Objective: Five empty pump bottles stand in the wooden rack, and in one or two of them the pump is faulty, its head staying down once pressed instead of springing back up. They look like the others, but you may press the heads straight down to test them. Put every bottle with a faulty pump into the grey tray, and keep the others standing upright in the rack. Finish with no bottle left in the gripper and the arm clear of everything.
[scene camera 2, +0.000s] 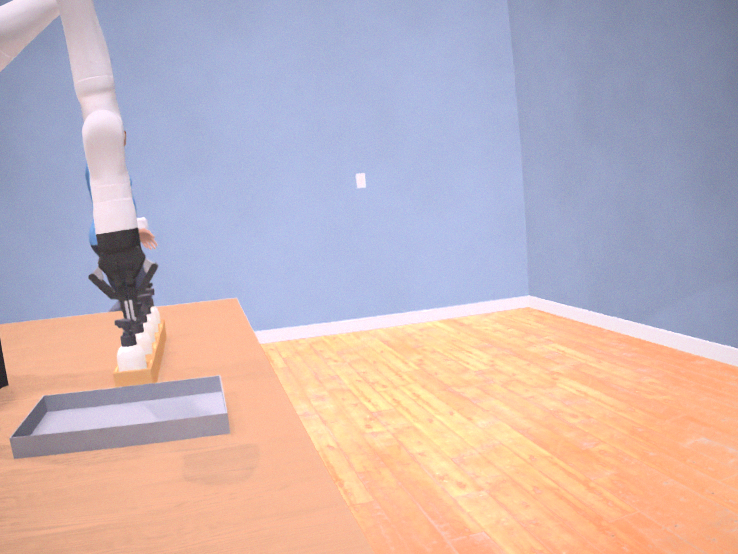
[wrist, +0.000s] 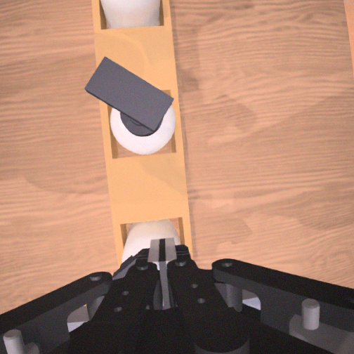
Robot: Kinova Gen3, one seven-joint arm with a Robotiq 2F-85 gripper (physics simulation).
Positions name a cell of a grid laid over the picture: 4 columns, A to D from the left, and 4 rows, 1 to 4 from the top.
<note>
In view: my gripper (scene camera 2: A3) and a grey tray (scene camera 2: A3).
My gripper is seen too in the wrist view (wrist: B3).
</note>
